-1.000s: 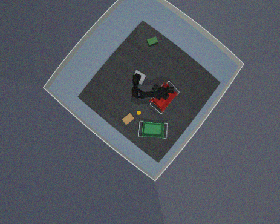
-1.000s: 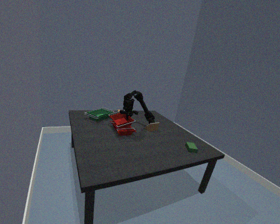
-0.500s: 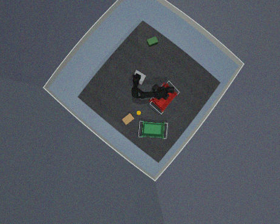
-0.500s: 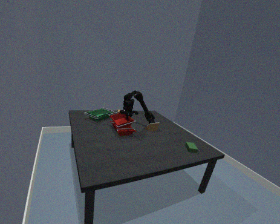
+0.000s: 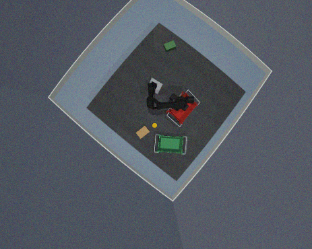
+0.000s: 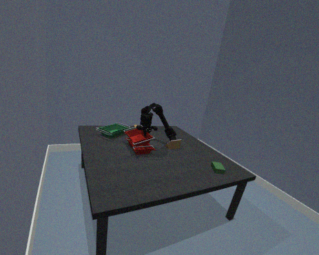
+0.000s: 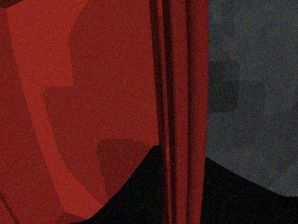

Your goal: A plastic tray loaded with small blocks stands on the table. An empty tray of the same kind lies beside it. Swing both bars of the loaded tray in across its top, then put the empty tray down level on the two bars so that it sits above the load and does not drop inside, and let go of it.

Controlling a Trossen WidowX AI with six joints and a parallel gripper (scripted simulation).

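Right now the red tray is 70 mm ahead of my gripper tip, 20 mm to the right of it and 10 mm above it. From my gripper tip the other things lie so: green block (560 mm to the left, 370 mm behind, 90 mm below); tan block (410 mm to the right, 170 mm behind, 80 mm below); yellow piece (290 mm to the right, 100 mm below, 100 mm behind).
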